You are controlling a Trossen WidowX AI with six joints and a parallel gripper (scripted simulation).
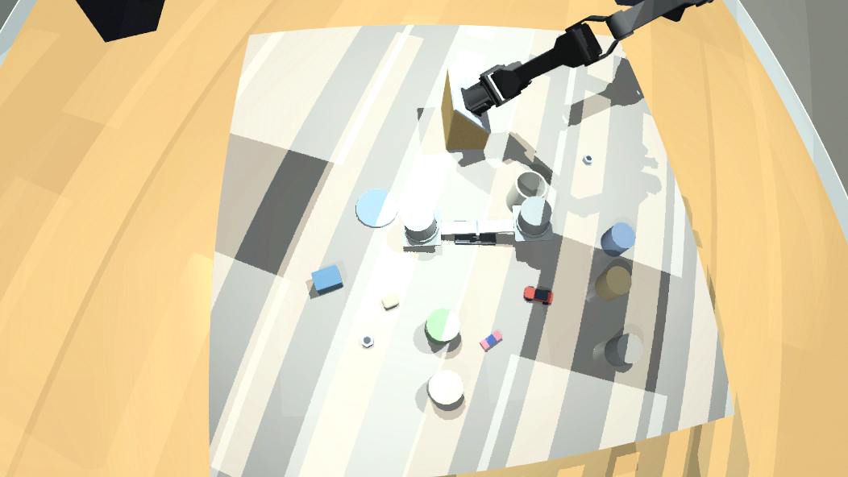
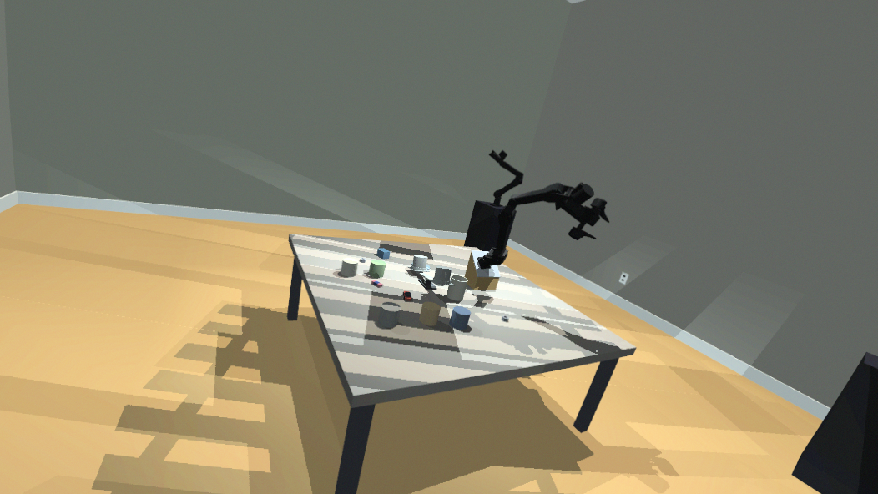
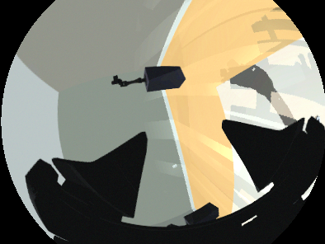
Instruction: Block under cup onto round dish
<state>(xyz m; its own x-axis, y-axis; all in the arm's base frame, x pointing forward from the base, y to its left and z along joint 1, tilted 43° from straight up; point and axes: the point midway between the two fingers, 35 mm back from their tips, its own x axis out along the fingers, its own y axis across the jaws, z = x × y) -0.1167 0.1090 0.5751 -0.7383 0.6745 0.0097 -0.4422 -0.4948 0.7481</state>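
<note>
My gripper tip is now 66 cm to the left of the teal block, 43 cm above it and 38 cm short of it. From my gripper tip the other things lie so: blue cup 47 cm ahead, 43 cm below, 15 cm to the right; toy car 59 cm ahead, 46 cm below, 41 cm to the right; tan cup 61 cm ahead, 43 cm below, 23 cm to the right.
</note>
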